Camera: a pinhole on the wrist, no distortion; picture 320 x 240 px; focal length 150.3 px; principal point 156.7 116.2 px. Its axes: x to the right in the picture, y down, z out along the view. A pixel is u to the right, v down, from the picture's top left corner.
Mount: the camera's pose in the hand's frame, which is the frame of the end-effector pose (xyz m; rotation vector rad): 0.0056 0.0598 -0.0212 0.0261 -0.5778 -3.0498
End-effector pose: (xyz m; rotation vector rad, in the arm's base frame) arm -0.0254 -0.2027 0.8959 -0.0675 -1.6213 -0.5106
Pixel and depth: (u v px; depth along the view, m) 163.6 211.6 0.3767
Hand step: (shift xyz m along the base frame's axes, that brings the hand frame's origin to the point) -0.3953 0.1313 -0.0310
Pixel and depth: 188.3 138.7 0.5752
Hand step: -0.4280 0.3953 -0.0834
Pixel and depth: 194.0 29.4 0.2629
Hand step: -0.0465 0.3427 0.0110
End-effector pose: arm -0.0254 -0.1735 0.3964 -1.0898 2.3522 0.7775
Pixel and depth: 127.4 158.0 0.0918
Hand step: -0.0579 0.0730 -0.0467
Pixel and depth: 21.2 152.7 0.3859
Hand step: -0.2533 0.1208 -0.4462
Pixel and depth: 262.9 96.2 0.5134
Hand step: 0.0506 0.6374 -0.0122
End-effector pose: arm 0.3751 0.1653 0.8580 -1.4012 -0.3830 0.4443
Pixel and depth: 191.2 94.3 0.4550
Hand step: -0.3075 0.2954 -0.2305
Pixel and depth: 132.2 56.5 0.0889
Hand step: -0.0193 0.0642 -0.1182
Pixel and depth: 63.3 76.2 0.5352
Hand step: 0.0293 0.5735 -0.3419
